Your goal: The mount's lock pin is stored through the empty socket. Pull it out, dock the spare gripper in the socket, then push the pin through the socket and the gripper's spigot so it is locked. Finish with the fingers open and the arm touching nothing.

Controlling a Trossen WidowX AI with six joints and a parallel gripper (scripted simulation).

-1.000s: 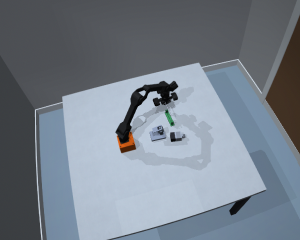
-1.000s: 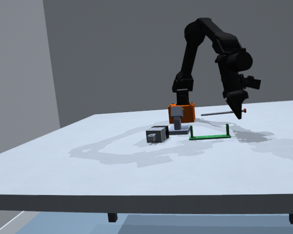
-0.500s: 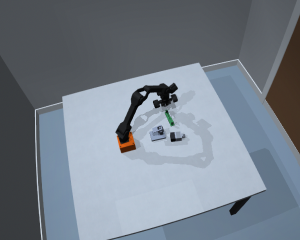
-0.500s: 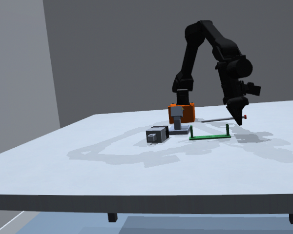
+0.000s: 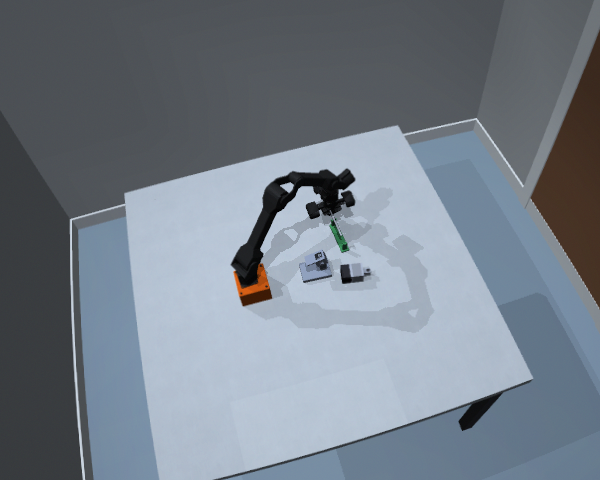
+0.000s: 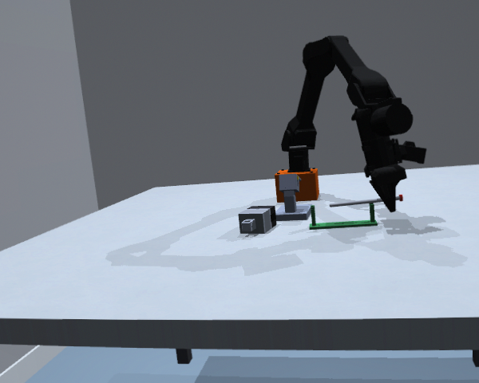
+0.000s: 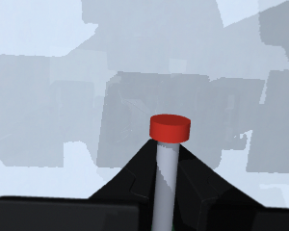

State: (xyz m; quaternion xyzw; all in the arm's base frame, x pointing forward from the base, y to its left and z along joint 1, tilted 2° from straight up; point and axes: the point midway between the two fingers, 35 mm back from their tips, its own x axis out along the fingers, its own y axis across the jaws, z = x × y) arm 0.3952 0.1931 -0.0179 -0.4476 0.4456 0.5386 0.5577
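My gripper tip is 100 mm to the left of the green rack. From my gripper tip the other things lie so: grey mount (130 mm behind, 210 mm to the right, 30 mm above); dark spare gripper (10 mm behind, 290 mm to the right).
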